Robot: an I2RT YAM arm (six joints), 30 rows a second.
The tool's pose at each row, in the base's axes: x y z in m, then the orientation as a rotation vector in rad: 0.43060, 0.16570, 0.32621, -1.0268, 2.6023, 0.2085; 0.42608, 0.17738, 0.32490, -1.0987, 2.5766, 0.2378; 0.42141, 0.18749, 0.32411, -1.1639, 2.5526, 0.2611; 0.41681, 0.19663, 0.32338, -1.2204, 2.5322, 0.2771; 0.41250, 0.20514, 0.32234, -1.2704, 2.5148, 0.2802; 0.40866, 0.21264, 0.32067, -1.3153, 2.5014, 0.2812; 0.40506, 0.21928, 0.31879, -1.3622, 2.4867, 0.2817; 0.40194, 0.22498, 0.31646, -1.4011, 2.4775, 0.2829; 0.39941, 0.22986, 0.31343, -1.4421, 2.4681, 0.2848; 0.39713, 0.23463, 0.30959, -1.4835, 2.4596, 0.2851
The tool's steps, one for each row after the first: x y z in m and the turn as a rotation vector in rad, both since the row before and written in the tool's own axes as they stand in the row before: -0.00386, 0.01159, 0.00305, -0.0305, -0.0020, -0.0488; -0.00345, 0.01033, 0.00246, -0.0259, -0.0001, -0.0446; -0.00330, 0.00941, 0.00239, -0.0203, 0.0024, -0.0388; -0.00327, 0.00860, 0.00273, -0.0112, 0.0060, -0.0351; -0.00286, 0.00745, 0.00316, -0.0098, 0.0082, -0.0307; -0.00251, 0.00664, 0.00319, -0.0100, 0.0088, -0.0322; -0.00210, 0.00561, 0.00344, -0.0100, 0.0099, -0.0252; -0.00167, 0.00457, 0.00397, -0.0112, 0.0109, -0.0261; -0.00159, 0.00418, 0.00476, -0.0108, 0.0127, -0.0259
